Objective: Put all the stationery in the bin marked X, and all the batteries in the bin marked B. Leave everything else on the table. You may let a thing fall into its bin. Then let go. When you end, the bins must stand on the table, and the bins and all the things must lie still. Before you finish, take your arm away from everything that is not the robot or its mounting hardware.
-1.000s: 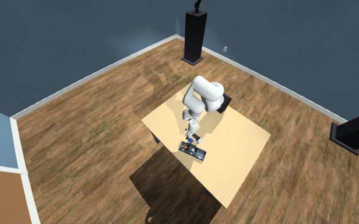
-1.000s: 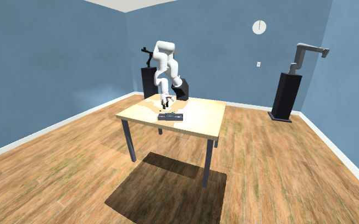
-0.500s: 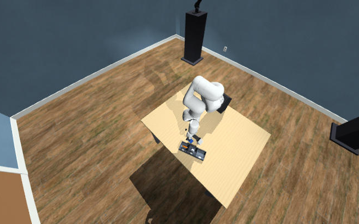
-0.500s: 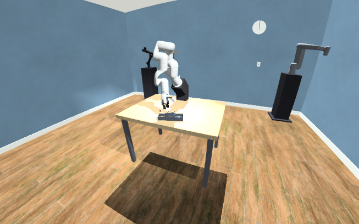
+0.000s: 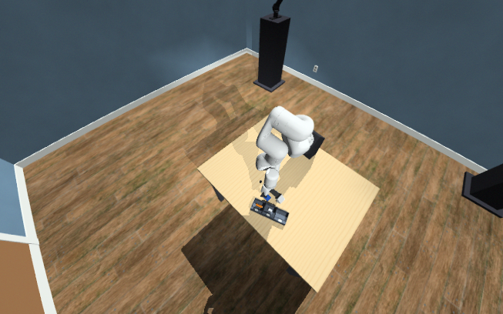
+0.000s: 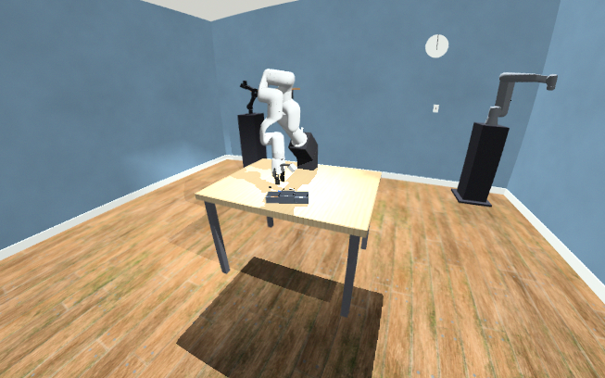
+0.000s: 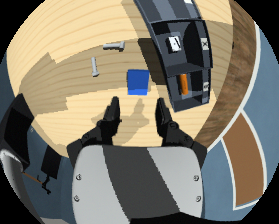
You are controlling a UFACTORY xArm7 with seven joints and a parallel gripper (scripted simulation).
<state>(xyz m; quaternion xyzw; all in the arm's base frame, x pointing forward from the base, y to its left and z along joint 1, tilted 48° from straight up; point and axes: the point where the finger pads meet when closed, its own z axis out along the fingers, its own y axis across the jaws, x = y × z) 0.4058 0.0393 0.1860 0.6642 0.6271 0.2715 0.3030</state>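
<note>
The blue block is 90 mm below my hand. Round my hand: dark double bin: 70 mm ahead, 80 mm to the left, 70 mm below; pencil sharpener: 60 mm ahead, 80 mm to the left, 80 mm below; orange battery: 90 mm ahead, 80 mm below.
</note>
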